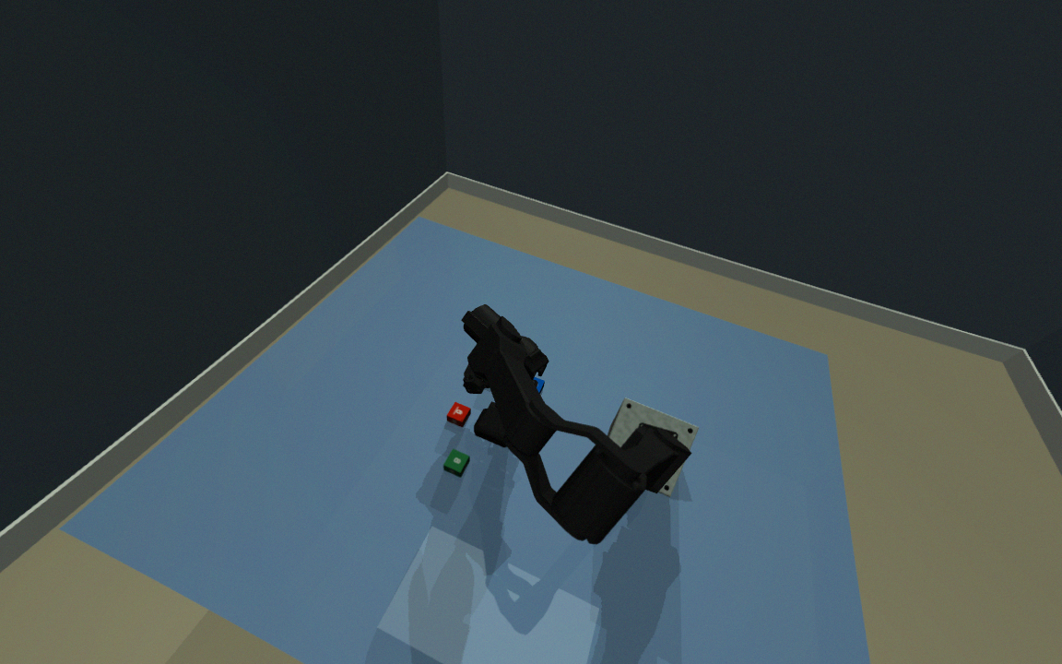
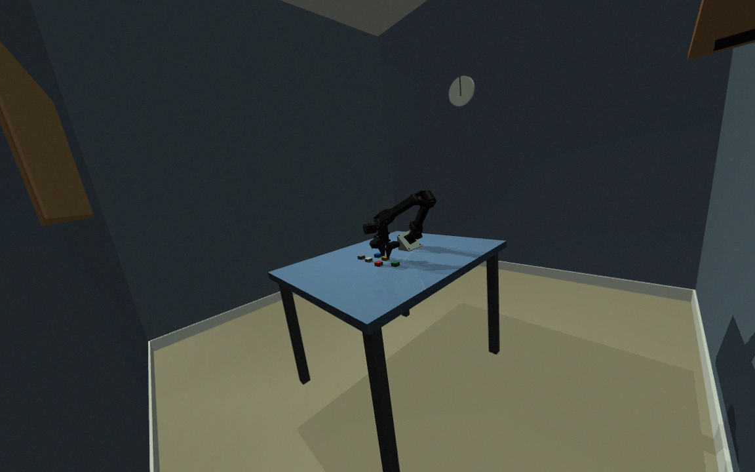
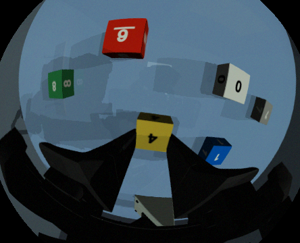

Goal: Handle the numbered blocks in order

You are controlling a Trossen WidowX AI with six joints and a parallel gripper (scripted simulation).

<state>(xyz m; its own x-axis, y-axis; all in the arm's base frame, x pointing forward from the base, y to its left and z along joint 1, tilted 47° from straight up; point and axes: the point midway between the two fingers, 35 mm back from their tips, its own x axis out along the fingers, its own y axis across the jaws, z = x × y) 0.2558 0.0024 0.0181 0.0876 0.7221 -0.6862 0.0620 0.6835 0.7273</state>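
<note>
Right now the red block is 9 cm ahead of my gripper tip and 3 cm to the left of it. Also, from my gripper tip: yellow block (right at my gripper tip); then blue block (2 cm behind, 8 cm to the right); then white block (6 cm ahead, 8 cm to the right).
</note>
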